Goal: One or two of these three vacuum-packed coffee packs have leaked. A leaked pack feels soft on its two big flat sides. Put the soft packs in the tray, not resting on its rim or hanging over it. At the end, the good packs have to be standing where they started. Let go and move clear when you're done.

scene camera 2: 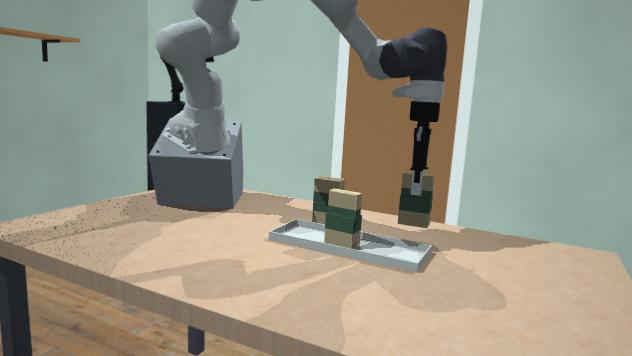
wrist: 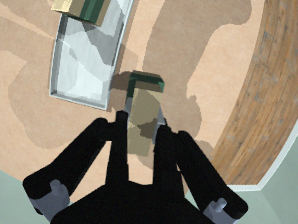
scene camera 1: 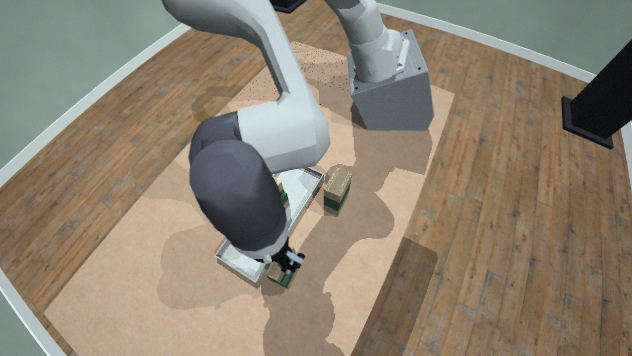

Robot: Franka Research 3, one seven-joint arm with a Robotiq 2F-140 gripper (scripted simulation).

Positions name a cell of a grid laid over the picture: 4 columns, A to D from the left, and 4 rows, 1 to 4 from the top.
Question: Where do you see a tray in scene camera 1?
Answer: At B3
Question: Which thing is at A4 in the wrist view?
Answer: My gripper.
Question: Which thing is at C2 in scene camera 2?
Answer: My gripper.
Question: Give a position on a tray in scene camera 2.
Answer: C3
